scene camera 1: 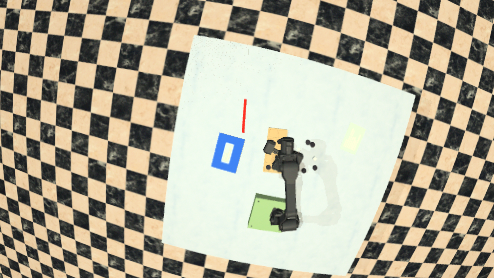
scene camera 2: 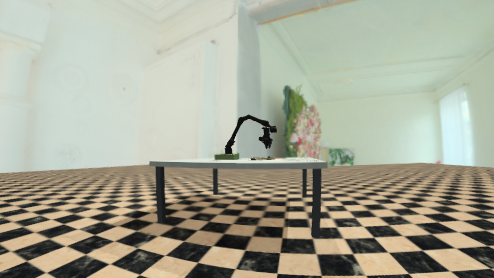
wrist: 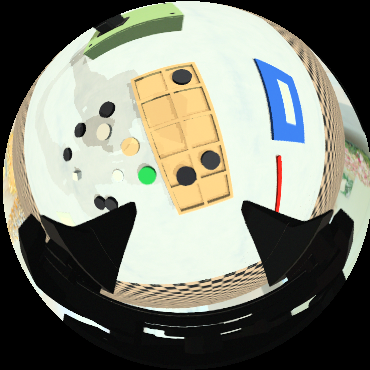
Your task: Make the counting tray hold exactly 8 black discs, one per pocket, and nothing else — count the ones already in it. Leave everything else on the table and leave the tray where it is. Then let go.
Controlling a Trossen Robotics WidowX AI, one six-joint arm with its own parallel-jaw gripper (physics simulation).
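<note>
The wooden counting tray [scene camera 1: 277, 133] [wrist: 217, 200] has two columns of five pockets. Three black discs lie in it: one disc [wrist: 181, 76] [scene camera 1: 268, 167] in an end pocket nearest the green base, and two discs [wrist: 210, 160] [wrist: 186, 176] side by side in the fourth row. The other pockets look empty. Several loose black discs lie beside the tray in the wrist view: one [wrist: 107, 109], another [wrist: 80, 130], another [wrist: 67, 154] and a close pair [wrist: 100, 202] [wrist: 111, 203]. My gripper [scene camera 2: 268, 148] [wrist: 189, 207] is open and empty above the tray. The arm hides part of the tray in scene camera 1.
A green disc [wrist: 147, 175], a tan disc [wrist: 130, 146], a cream disc [wrist: 103, 132] and small white pieces [wrist: 117, 175] [wrist: 76, 175] lie among the loose discs. A blue frame [scene camera 1: 217, 154] [wrist: 288, 133], a red bar [scene camera 1: 244, 116] [wrist: 279, 182] and a pale yellow patch [scene camera 1: 353, 138] lie farther out. The arm stands on a green base [scene camera 1: 261, 212] [wrist: 155, 21].
</note>
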